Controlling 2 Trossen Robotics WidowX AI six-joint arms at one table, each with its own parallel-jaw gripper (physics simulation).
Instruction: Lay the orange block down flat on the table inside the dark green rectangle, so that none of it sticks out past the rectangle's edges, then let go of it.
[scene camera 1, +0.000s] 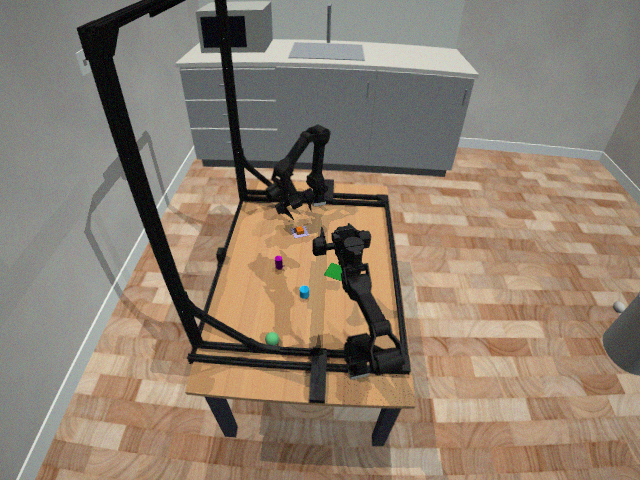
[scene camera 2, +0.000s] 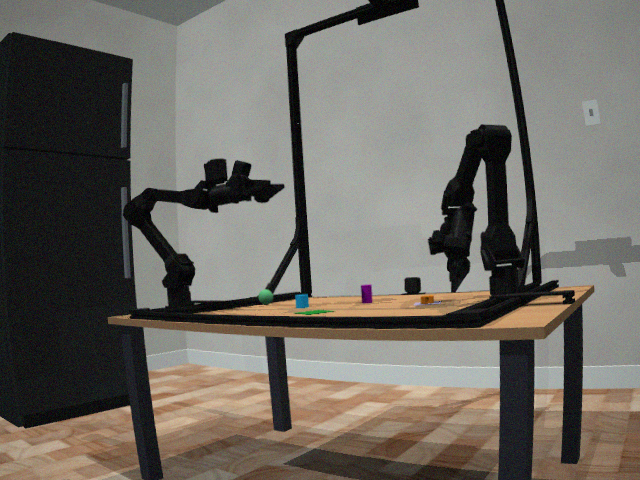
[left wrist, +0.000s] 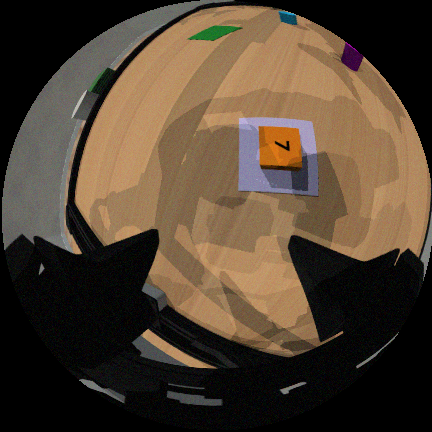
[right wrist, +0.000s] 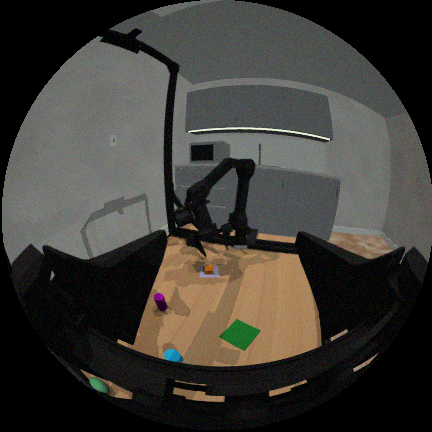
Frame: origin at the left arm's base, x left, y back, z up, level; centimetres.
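Seen in the pictures: left gripper, between the fingertips: (scene camera 1: 302, 215) (scene camera 2: 452, 287) (left wrist: 226, 239) (right wrist: 216, 253); right gripper, between the fingertips: (scene camera 1: 334, 225) (scene camera 2: 277, 184) (right wrist: 233, 237); left arm's base, origin of its link: (scene camera 1: 318, 198) (scene camera 2: 505, 295) (left wrist: 142, 305) (right wrist: 239, 241); right arm's base, origin of its link: (scene camera 1: 357, 366) (scene camera 2: 179, 306).
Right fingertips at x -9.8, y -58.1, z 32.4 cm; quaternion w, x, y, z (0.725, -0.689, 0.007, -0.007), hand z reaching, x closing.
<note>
Offsets run from my right fingertips to a thing's middle. "spot": to the spot under its first point.
The orange block @(dx -4.3, dy +37.6, dz -33.4 cm) (scene camera 1: 299, 230) (scene camera 2: 427, 299) (left wrist: 280, 146) (right wrist: 209, 269) lies on a pale lavender square @(spot: dx -1.8, dy +39.5, dz -34.2 cm) (left wrist: 248, 170), a black mark on its top face. The dark green rectangle @(spot: dx +4.4, dy +10.0, dz -34.3 cm) (scene camera 1: 334, 271) (scene camera 2: 314, 312) (left wrist: 215, 33) (right wrist: 240, 334) lies apart from it; in scene camera 1 the right arm covers part of it. My left gripper (scene camera 1: 301, 212) (scene camera 2: 455, 290) (left wrist: 226, 239) is open and empty, pointing down above the table beside the block. My right gripper (scene camera 2: 283, 186) is open and empty, held high and level over the table.
A purple cylinder @(dx -17.5, dy +18.2, dz -31.8 cm) (scene camera 1: 278, 262) (scene camera 2: 366, 293) (left wrist: 352, 57) (right wrist: 160, 302) and a blue cylinder @(dx -10.5, dy +0.8, dz -32.5 cm) (scene camera 1: 304, 292) (scene camera 2: 301, 300) (right wrist: 173, 355) stand on the table. A green ball @(dx -26.5, dy -17.8, dz -31.9 cm) (scene camera 1: 271, 338) (scene camera 2: 265, 296) (right wrist: 99, 385) lies by the near frame bar in scene camera 1. Black bars border the table.
</note>
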